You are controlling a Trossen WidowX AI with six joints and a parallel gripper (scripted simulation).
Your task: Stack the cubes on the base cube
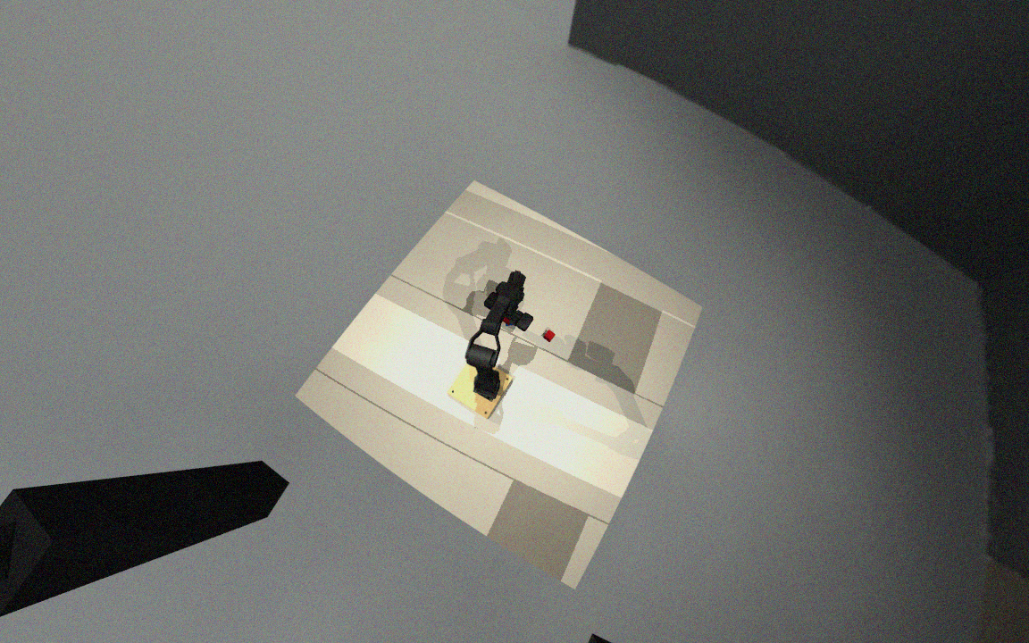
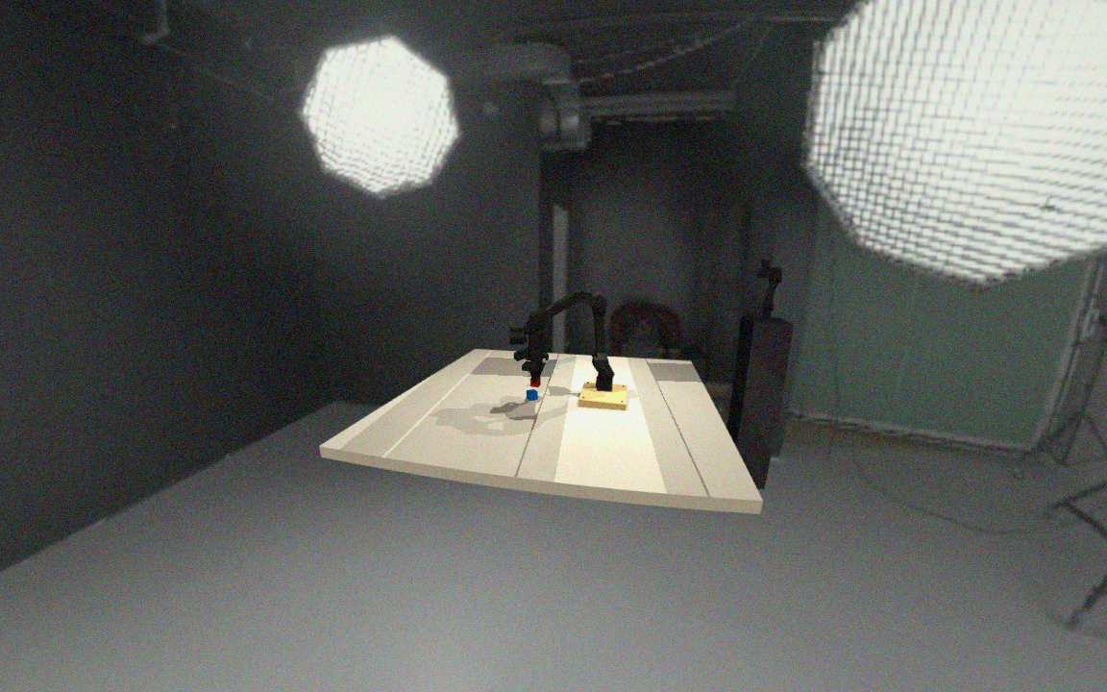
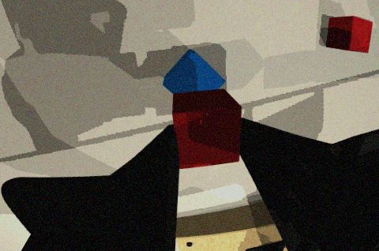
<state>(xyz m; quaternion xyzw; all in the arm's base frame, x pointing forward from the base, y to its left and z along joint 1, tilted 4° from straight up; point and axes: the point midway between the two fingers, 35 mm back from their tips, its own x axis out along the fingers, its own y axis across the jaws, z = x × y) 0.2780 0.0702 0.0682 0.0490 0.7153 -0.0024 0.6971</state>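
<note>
My gripper tip is 2 cm short of the blue base cube and 6 cm above it.
</note>
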